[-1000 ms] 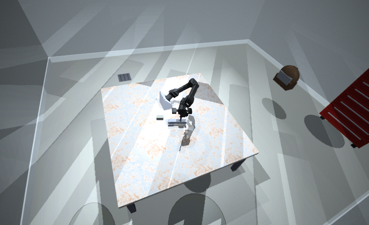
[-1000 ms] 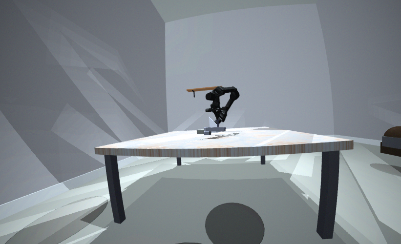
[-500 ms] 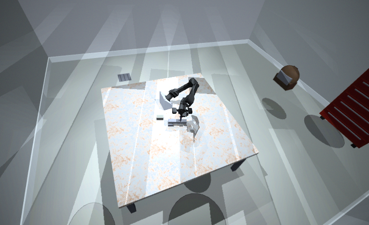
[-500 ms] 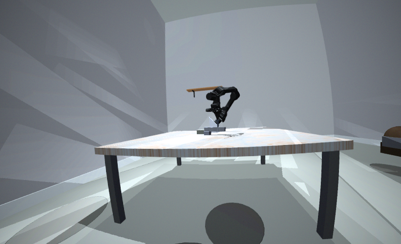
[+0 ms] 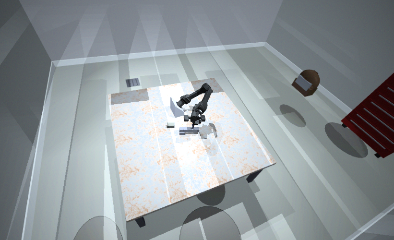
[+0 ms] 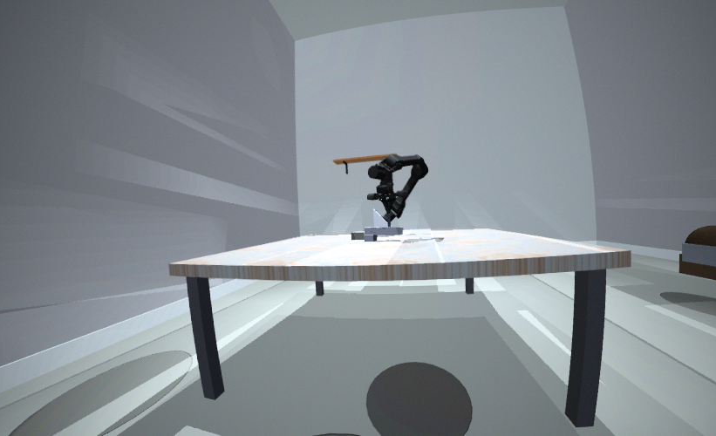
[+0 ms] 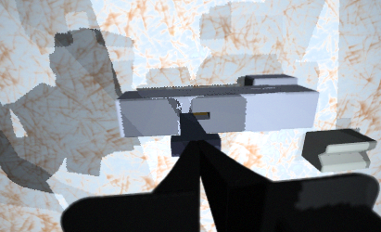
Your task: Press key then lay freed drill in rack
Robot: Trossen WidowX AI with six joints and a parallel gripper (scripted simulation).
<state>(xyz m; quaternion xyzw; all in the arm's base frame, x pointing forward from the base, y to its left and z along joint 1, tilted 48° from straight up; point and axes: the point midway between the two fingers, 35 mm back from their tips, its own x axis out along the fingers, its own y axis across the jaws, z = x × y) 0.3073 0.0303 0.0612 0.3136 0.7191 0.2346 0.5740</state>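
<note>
The dark key is 30 mm below my gripper tip. Round my gripper tip: rack (180 mm to the right, 120 mm behind, 110 mm below); then drill (80 mm below, 50 mm to the right, 10 mm behind).
</note>
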